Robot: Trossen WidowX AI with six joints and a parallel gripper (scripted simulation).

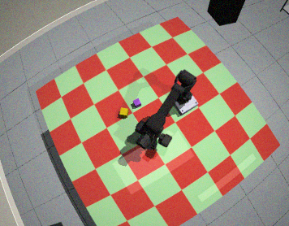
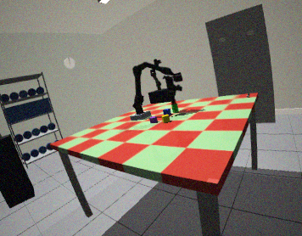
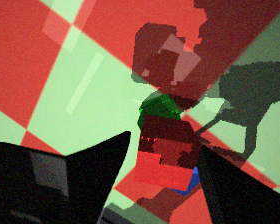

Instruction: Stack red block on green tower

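My gripper tip is 10 mm below the red block. The rest, counted from my gripper tip: yellow block (100 mm ahead, 220 mm to the right, 60 mm below); then blue block (30 mm behind, 70 mm to the right, 60 mm below); then purple block (10 mm ahead, 250 mm to the right, 60 mm below).
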